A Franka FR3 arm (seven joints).
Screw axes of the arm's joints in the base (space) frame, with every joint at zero. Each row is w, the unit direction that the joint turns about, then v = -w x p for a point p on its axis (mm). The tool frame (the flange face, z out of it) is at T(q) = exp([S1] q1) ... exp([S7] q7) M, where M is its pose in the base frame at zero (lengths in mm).
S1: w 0 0 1 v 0.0 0.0 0.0
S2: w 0 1 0 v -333.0 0.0 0.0
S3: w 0 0 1 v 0.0 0.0 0.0
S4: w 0 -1 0 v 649.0 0.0 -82.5
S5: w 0 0 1 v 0.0 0.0 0.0
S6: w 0 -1 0 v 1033.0 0.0 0.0
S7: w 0 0 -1 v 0.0 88.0 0.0
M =
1 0 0 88.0
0 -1 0 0.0
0 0 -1 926.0
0 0 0 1
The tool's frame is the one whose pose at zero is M.
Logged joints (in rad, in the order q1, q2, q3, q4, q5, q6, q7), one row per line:
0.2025 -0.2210 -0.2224 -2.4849 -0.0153 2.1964 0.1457
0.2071 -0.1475 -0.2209 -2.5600 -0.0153 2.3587 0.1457
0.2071 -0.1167 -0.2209 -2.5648 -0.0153 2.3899 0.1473
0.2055 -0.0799 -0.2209 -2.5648 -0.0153 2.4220 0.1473
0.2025 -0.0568 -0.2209 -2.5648 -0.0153 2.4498 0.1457
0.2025 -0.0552 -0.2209 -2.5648 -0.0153 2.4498 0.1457
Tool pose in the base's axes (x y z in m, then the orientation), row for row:
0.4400 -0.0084 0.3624 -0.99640 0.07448 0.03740 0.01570
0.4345 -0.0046 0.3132 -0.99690 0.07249 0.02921 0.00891
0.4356 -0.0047 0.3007 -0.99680 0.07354 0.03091 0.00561
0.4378 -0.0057 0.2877 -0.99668 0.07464 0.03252 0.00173
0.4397 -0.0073 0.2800 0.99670 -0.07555 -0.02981 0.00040
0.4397 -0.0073 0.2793 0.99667 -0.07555 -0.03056 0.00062
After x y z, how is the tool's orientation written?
As a quaternion, x y z w.
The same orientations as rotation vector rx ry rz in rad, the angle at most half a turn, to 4 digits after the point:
-3.0994 0.2317 0.1163
-3.1142 0.2265 0.0912
-3.1204 0.2302 0.0968
-3.1277 0.2342 0.1021
3.1304 -0.2373 -0.0936
3.1299 -0.2373 -0.0960

